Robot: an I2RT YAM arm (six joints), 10 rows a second.
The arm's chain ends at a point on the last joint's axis. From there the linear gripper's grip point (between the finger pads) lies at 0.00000 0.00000 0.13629 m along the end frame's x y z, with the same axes.
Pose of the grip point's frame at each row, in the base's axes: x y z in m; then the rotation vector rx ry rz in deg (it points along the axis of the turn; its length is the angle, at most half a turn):
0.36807, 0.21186, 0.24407, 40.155, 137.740, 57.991
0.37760, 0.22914, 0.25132, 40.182, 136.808, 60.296
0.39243, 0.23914, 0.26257, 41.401, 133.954, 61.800
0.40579, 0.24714, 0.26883, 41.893, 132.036, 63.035
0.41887, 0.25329, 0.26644, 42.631, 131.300, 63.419
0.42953, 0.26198, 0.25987, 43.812, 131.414, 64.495
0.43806, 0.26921, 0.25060, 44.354, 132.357, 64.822
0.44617, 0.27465, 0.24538, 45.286, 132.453, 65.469
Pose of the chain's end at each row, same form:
0.29109, 0.14037, 0.33089, 40.155, 137.740, 57.991
0.30010, 0.15484, 0.33527, 40.182, 136.808, 60.296
0.31063, 0.16477, 0.34228, 41.401, 133.954, 61.800
0.32134, 0.17235, 0.34532, 41.893, 132.036, 63.035
0.33337, 0.17874, 0.34198, 42.631, 131.300, 63.419
0.34479, 0.18636, 0.33522, 43.812, 131.414, 64.495
0.35511, 0.19279, 0.32711, 44.354, 132.357, 64.822
0.36375, 0.19765, 0.32188, 45.286, 132.453, 65.469

